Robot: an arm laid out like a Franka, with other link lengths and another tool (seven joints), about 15 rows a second.
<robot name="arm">
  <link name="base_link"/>
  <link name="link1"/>
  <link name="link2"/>
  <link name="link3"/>
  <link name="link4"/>
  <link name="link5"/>
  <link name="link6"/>
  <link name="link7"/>
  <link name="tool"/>
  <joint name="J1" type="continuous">
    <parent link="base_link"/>
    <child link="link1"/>
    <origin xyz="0 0 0.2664" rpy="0 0 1.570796"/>
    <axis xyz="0 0 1"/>
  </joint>
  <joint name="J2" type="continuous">
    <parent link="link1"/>
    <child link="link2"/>
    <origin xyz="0 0 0" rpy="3.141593 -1.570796 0"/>
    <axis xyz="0 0 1"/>
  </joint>
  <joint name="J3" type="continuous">
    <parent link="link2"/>
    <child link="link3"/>
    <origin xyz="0.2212 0 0" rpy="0 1.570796 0"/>
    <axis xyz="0 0 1"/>
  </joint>
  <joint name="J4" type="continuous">
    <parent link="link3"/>
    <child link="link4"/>
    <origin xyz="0 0.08 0" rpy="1.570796 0 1.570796"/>
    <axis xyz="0 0 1"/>
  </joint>
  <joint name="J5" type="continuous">
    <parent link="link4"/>
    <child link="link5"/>
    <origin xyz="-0.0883 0.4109 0" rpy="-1.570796 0 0"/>
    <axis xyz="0 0 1"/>
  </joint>
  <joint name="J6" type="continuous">
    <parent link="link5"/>
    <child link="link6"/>
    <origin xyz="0 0 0" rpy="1.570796 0 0"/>
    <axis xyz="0 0 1"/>
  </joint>
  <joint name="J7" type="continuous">
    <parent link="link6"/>
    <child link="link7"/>
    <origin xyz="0.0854 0 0" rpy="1.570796 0 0"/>
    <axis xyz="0 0 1"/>
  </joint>
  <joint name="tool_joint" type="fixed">
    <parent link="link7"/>
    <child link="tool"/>
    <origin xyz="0.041 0.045 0.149" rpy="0 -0.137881 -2.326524"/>
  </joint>
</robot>
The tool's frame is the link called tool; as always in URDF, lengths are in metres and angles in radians. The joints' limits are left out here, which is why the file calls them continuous.
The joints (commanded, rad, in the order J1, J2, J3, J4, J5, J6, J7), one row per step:
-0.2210, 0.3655, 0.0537, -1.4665, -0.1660, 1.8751, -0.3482
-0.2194, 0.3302, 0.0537, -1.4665, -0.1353, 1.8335, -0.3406
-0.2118, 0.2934, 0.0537, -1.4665, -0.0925, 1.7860, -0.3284
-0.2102, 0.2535, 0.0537, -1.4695, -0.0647, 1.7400, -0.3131
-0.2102, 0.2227, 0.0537, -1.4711, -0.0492, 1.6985, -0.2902
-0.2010, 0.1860, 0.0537, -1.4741, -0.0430, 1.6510, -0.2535
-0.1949, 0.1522, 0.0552, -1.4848, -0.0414, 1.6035, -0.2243
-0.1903, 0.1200, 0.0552, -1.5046, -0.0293, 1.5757, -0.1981
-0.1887, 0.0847, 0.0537, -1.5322, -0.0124, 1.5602, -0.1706
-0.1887, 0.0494, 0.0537, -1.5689, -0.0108, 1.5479, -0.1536
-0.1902, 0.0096, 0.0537, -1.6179, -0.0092, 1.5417, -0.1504
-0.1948, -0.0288, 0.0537, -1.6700, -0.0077, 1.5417, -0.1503
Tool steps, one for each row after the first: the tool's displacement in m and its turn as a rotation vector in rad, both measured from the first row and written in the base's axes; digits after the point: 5 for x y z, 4 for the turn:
-0.00682, 0.00406, 0.01818, 0.0273, 0.0006, -0.0186
-0.01424, 0.01406, 0.03590, 0.0676, 0.0037, -0.0365
-0.02383, 0.01887, 0.05466, 0.0936, 0.0075, -0.0578
-0.03320, 0.02095, 0.06871, 0.1088, 0.0157, -0.0850
-0.04407, 0.02779, 0.08532, 0.1143, 0.0261, -0.1153
-0.05602, 0.03335, 0.09568, 0.1159, 0.0482, -0.1398
-0.06605, 0.03843, 0.10201, 0.1267, 0.0610, -0.1632
-0.07599, 0.04135, 0.10729, 0.1413, 0.0659, -0.1914
-0.08622, 0.04247, 0.10839, 0.1411, 0.0784, -0.2093
-0.09691, 0.04339, 0.10615, 0.1410, 0.0935, -0.2151
-0.10719, 0.04245, 0.10181, 0.1411, 0.1070, -0.2208

